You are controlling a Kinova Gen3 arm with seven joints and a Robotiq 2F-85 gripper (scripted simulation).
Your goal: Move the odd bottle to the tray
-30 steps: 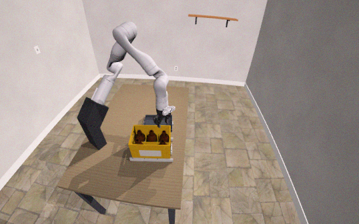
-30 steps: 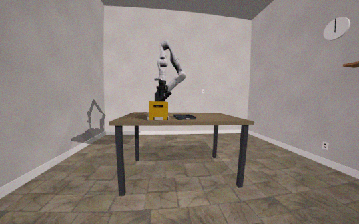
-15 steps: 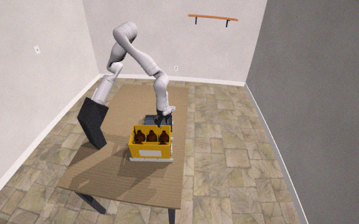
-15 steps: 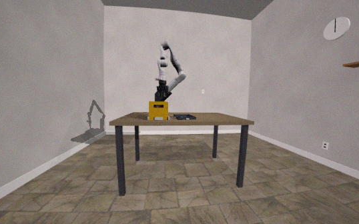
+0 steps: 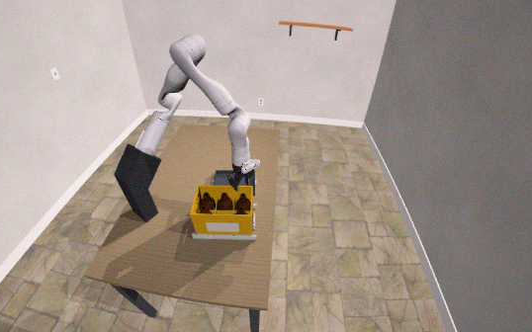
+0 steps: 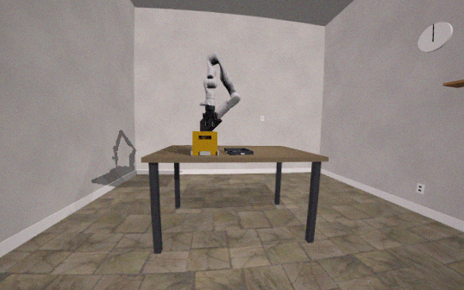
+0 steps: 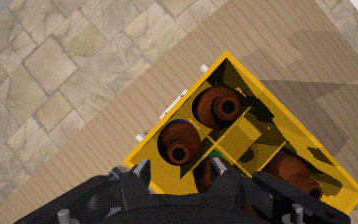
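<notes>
Right now the yellow crate is 80 mm behind my hand, 50 mm to the right of it and 150 mm below it. The rest, counted from my hand: dark grey tray (110 mm behind, 230 mm to the left, 220 mm below).
</notes>
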